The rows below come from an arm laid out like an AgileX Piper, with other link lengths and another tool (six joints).
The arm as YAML. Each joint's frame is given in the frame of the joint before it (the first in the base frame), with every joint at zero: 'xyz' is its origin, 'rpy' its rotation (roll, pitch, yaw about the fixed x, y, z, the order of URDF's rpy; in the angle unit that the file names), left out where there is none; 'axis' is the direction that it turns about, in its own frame. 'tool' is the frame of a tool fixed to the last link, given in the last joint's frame.
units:
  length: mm
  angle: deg
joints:
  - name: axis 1
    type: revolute
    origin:
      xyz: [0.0, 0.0, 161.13]
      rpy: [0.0, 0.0, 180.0]
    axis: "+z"
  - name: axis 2
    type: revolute
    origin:
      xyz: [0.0, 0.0, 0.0]
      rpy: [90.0, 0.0, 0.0]
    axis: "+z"
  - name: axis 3
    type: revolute
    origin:
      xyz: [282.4, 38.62, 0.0]
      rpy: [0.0, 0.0, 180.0]
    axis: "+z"
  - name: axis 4
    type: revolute
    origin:
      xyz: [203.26, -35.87, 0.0]
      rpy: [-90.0, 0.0, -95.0]
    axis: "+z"
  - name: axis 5
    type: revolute
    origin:
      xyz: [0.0, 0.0, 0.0]
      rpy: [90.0, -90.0, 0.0]
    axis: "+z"
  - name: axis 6
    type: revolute
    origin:
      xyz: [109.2, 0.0, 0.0]
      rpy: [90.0, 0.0, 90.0]
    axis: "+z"
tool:
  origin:
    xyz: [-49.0, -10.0, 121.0]
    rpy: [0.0, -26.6, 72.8]
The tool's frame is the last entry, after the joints.
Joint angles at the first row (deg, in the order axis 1, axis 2, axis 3, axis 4, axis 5, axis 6):
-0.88, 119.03, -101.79, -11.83, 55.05, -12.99
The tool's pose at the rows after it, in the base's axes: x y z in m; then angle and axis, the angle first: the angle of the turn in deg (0 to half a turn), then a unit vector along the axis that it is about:
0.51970 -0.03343 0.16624 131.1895 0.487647 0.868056 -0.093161
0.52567 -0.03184 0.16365 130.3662 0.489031 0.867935 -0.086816
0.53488 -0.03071 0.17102 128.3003 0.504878 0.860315 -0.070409
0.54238 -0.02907 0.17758 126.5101 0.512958 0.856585 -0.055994
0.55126 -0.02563 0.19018 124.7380 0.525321 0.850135 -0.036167
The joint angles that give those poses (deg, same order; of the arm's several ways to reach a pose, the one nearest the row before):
-0.36, 120.82, -102.77, -11.65, 53.64, -12.99
-0.29, 121.57, -102.77, -11.63, 51.87, -12.79
-0.29, 121.56, -102.82, -11.41, 49.08, -11.39
-0.29, 121.56, -102.91, -11.15, 46.77, -10.91
-0.18, 121.56, -104.38, -10.25, 45.49, -10.44

